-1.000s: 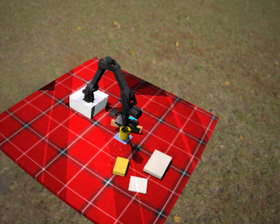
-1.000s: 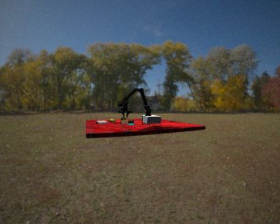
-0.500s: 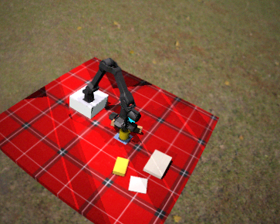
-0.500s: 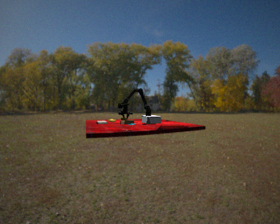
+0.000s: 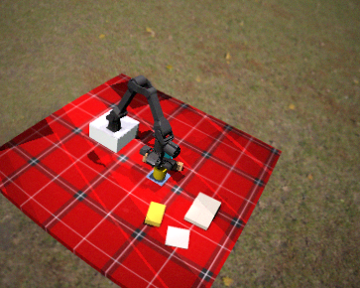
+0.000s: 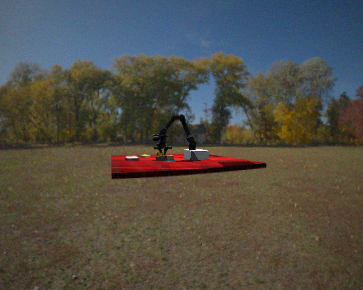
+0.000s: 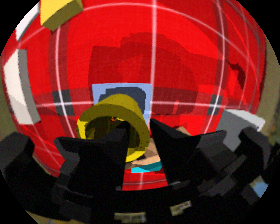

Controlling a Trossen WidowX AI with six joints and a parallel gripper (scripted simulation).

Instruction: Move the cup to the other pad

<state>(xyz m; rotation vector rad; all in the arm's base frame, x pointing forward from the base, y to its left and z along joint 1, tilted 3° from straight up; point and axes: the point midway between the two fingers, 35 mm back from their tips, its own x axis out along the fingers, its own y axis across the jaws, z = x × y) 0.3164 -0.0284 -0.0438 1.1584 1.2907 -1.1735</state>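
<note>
My gripper tip is 30 mm short of the yellow cup. From my gripper tip the other things lie so: wooden bar: 80 mm to the left, 20 mm below, 10 mm behind; cyan pad: 160 mm to the left, 40 mm below, 40 mm behind; blue pad: 40 mm below, 30 mm ahead.
</note>
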